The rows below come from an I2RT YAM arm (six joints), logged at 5 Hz.
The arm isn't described. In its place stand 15 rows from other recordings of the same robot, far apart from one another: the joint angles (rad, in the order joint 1, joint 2, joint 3, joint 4, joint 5, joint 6), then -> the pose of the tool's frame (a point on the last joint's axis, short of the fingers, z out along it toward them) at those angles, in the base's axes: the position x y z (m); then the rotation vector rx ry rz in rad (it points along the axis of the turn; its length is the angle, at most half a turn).
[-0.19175 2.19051 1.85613 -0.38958 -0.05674 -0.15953] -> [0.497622 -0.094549 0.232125 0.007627 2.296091 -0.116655]
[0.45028 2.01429 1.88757 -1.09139 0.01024 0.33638] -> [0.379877 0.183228 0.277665 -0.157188 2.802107 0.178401]
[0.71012 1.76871 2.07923 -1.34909 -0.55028 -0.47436] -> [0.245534 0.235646 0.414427 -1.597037 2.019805 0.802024]
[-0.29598 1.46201 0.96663 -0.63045 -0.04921 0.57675] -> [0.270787 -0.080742 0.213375 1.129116 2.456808 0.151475]
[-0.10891 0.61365 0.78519 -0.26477 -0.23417 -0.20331] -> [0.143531 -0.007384 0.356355 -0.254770 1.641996 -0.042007]
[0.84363 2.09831 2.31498 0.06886 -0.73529 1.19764] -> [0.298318 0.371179 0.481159 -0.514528 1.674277 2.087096]
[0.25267 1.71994 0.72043 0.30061 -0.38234 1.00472] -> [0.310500 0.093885 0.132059 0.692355 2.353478 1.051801]
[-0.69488 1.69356 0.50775 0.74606 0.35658 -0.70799] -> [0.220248 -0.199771 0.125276 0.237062 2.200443 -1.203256]
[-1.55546 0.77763 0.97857 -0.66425 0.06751 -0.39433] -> [0.000021 -0.157964 0.357469 1.295717 1.888107 -1.214908]
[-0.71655 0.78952 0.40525 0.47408 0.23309 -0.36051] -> [0.139320 -0.132250 0.274467 0.473023 1.500311 -1.032400]
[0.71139 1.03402 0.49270 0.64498 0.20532 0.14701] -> [0.182099 0.147378 0.276818 -0.250212 1.471857 0.545866]
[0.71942 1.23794 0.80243 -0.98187 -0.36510 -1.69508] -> [0.140236 0.139751 0.208058 -2.644939 0.963557 0.357599]
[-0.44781 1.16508 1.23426 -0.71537 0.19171 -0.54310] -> [0.216150 -0.111354 0.367259 0.000535 2.310548 -0.742003]
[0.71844 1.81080 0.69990 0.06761 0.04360 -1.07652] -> [0.227186 0.196571 0.082350 -2.041860 1.648488 -0.182503]
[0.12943 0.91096 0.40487 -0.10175 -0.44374 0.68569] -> [0.185132 0.039509 0.195176 0.363260 2.239494 0.933276]
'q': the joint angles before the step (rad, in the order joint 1, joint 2, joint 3, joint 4, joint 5, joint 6). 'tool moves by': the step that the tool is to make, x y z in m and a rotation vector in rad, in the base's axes. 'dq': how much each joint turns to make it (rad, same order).
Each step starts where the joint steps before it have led.
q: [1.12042, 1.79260, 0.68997, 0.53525, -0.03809, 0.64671]
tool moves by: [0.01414, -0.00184, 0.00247, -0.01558, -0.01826, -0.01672]
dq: [-0.04068, 0.00488, 0.02531, -0.02740, -0.00755, -0.03261]
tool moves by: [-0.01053, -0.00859, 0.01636, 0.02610, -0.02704, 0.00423]
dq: [0.01797, -0.09176, -0.04132, -0.01488, 0.01793, -0.00281]
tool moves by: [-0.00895, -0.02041, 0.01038, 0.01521, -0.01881, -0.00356]
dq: [-0.00383, -0.11146, -0.07827, -0.01128, 0.00469, -0.00858]
